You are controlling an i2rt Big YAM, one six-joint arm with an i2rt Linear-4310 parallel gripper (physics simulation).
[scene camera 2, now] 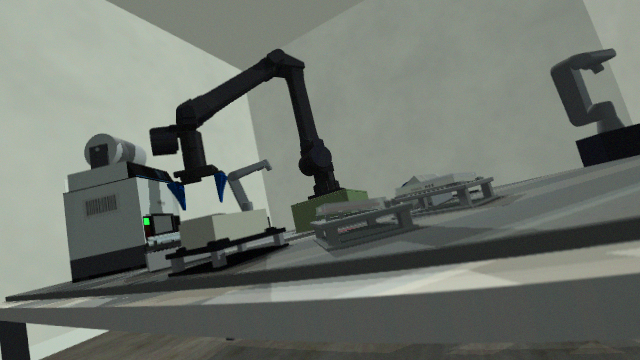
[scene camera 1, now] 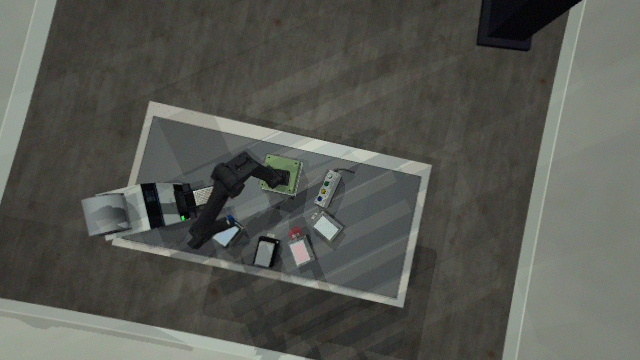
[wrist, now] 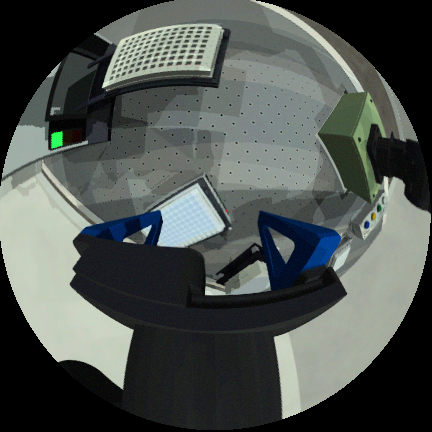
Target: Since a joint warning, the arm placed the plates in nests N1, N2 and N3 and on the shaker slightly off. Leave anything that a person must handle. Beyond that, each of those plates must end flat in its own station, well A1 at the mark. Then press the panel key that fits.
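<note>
My gripper (scene camera 2: 203,204) (wrist: 209,216) is open and empty, its blue fingers above the station with the pale blue plate (scene camera 1: 226,236) (wrist: 192,215). In the wrist view that plate lies askew to the gripper; its seating is unclear. A grey-white plate (scene camera 1: 266,251) sits in a black station; in scene camera 2 a tall beige block (scene camera 2: 225,227) stands on this black rack. A pink plate (scene camera 1: 300,250) (scene camera 2: 350,206) and a white plate (scene camera 1: 327,226) (scene camera 2: 435,182) rest on grey stations. The key panel (scene camera 1: 327,189) (wrist: 357,228) has white, green, yellow and blue keys. Station labels and A1 marks are unreadable.
A white machine (scene camera 1: 135,205) (scene camera 2: 105,225) with a green light (scene camera 2: 146,220) (wrist: 57,140) stands at the left. A plate with many holes (wrist: 165,55) lies on its dark tray. The green arm base (scene camera 1: 272,162) (scene camera 2: 305,215) (wrist: 345,120) is between machine and panel. A red item (scene camera 1: 295,232) adjoins the pink plate's station.
</note>
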